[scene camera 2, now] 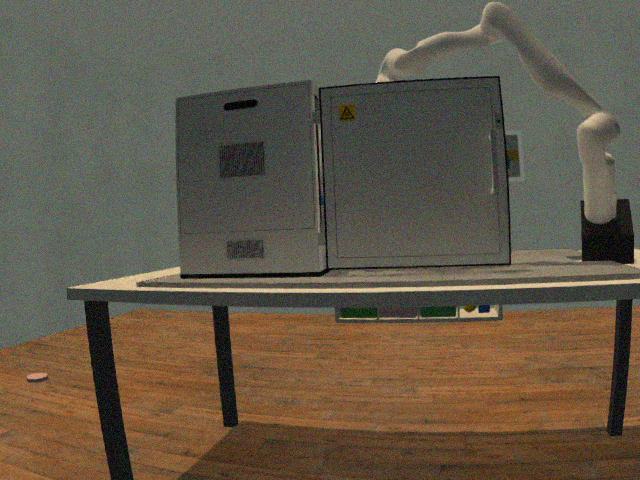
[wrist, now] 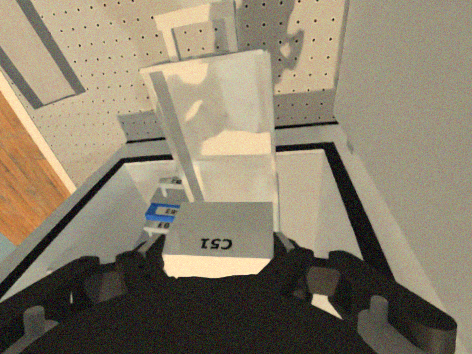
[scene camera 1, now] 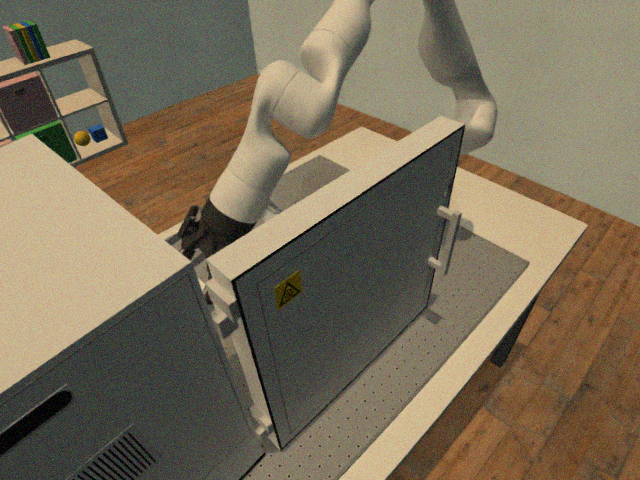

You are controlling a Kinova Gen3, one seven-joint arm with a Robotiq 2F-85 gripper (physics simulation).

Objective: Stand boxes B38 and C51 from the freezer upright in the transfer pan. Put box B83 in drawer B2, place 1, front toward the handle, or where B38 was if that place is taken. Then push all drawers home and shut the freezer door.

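My gripper (wrist: 219,246) (scene camera 1: 191,242) is shut on the grey box C51 (wrist: 220,227), with its label upside down in the wrist view. The box is over the inner end of a pulled-out drawer (wrist: 170,105), at the freezer (wrist: 310,136) (scene camera 1: 77,248) (scene camera 2: 248,206). Whether it touches the drawer cannot be told. The freezer door (scene camera 1: 361,248) (scene camera 2: 413,175) (wrist: 420,125) stands wide open. A blue box (wrist: 156,212), its label partly hidden, shows left of the drawer beside white drawer fronts. Box B38 does not show. I cannot identify the transfer pan for certain.
The drawer's handle (wrist: 195,19) projects over the perforated plate (wrist: 115,75) (scene camera 1: 465,279). The open door stands close beside the arm. A grey-edged pale rectangle (wrist: 47,55) lies at the upper left. A shelf unit (scene camera 1: 80,47) stands behind the table (scene camera 1: 537,222).
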